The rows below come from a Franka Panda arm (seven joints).
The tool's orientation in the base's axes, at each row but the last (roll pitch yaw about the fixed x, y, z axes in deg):
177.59, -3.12, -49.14
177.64, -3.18, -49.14
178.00, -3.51, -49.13
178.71, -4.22, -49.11
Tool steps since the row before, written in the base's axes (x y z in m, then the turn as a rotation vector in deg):
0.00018, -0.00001, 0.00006, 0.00, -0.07, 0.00
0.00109, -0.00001, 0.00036, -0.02, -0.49, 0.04
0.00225, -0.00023, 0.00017, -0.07, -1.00, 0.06
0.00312, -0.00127, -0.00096, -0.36, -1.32, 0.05
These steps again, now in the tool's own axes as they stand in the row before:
0.00013, -0.00013, -0.00006, 0.05, 0.05, 0.00
0.00074, -0.00080, -0.00035, 0.36, 0.34, -0.01
0.00165, -0.00155, -0.00012, 0.71, 0.71, 0.01
0.00292, -0.00155, 0.00114, 0.76, 1.14, 0.03

